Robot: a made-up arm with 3 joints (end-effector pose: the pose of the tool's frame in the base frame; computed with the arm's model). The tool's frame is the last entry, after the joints. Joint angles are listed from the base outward.
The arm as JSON. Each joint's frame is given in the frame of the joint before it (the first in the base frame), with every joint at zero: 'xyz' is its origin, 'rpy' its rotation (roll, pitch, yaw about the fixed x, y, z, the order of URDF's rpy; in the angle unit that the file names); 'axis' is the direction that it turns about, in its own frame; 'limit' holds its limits. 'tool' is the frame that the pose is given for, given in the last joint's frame.
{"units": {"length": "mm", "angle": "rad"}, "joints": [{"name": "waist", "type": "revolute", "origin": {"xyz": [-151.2, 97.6, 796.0], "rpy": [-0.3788, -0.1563, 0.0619]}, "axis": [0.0, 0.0, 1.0], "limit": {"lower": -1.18, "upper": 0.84}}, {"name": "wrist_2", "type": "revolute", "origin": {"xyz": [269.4, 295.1, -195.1], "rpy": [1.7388, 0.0, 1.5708]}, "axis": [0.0, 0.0, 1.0], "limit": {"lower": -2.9, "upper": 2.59}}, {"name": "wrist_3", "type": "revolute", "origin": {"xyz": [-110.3, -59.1, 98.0], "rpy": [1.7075, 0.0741, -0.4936]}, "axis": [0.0, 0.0, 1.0], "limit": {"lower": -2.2, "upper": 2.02}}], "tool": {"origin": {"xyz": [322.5, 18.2, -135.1], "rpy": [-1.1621, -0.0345, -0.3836]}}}
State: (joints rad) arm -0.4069 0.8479 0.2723
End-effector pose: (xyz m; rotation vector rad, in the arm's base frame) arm 0.5078 0.3574 0.6724 1.6244 1.3214 0.9074
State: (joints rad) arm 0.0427 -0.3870 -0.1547
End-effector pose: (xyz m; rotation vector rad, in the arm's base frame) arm 0.1878 0.4389 0.3158 0.4619 2.2409 -0.2047
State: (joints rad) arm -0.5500 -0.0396 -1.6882
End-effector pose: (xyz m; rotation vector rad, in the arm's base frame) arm 0.0550 0.2377 0.7312 -0.3283 -2.7866 -0.6864
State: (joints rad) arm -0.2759 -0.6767 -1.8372
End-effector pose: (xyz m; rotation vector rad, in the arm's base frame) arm 0.0328 0.3530 0.7383 -0.2307 -2.4587 0.2262
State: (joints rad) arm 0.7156 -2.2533 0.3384
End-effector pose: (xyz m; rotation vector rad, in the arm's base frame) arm 0.1998 0.3364 0.4030 -1.2131 0.6097 -0.9138
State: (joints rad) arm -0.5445 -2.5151 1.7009
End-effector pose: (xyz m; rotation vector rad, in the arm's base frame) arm 0.6838 0.0373 0.7095 -1.2390 0.1946 -0.9416
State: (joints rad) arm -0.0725 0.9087 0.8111
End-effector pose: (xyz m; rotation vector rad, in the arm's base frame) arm 0.5213 0.4362 0.5751 1.8041 1.2038 0.6541
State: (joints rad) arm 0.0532 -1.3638 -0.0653
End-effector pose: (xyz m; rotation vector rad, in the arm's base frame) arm 0.2230 0.2007 0.3239 -0.1105 1.7427 -1.1387
